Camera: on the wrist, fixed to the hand. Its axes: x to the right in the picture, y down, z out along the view.
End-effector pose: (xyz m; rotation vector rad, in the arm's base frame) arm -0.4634 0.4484 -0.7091 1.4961 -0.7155 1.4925
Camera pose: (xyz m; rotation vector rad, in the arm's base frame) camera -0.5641 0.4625 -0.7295 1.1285 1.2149 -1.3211
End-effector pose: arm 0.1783 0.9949 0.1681 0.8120 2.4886 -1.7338
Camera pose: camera 0.2529 1.0575 0.1322 2.3181 -0.6192 0.3106
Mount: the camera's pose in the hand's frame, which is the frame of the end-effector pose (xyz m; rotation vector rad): -0.0287 0.0781 -0.0620 0.1657 -0.7606 -2.9941
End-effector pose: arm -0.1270 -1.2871 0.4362 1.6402 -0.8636 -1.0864
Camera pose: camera -0.0833 -1.2643 0.5275 -0.6515 -1.1879 1.4672
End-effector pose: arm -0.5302 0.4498 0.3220 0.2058 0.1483 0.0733
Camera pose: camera -0.5725 0.5358 0.2823 -0.0211 -0.4227 -2.9678
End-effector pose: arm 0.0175 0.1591 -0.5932 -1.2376 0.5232 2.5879
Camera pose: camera 0.0516 0.0612 -0.5896 0.0825 -0.7890 0.0130
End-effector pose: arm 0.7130 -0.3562 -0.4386 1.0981 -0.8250 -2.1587
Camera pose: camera 0.7959 -0.4022 -0.3964 -0.2621 -0.5775 0.7980
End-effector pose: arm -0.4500 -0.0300 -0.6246 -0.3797 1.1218 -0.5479
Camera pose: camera -0.4991 0.0491 -0.6704 1.5741 1.0924 2.2583
